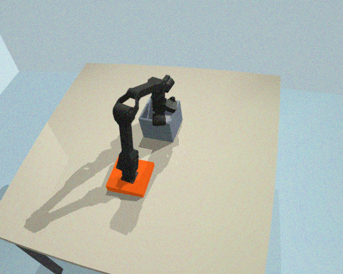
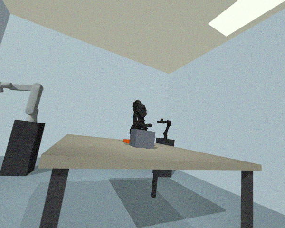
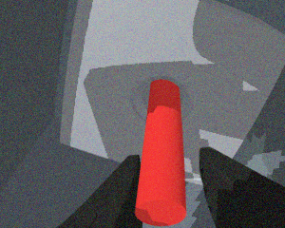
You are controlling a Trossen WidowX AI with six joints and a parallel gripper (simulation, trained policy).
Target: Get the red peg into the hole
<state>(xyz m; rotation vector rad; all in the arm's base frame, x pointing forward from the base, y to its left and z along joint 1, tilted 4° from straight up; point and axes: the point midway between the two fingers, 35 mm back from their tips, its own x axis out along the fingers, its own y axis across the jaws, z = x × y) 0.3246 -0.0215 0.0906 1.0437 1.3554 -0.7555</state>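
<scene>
Right now my gripper tip is 1 cm to the left of the red peg, 1 cm short of it and 1 cm above it. Round my gripper tip: plate: 4 cm below, 1 cm to the right, 1 cm ahead.
</scene>
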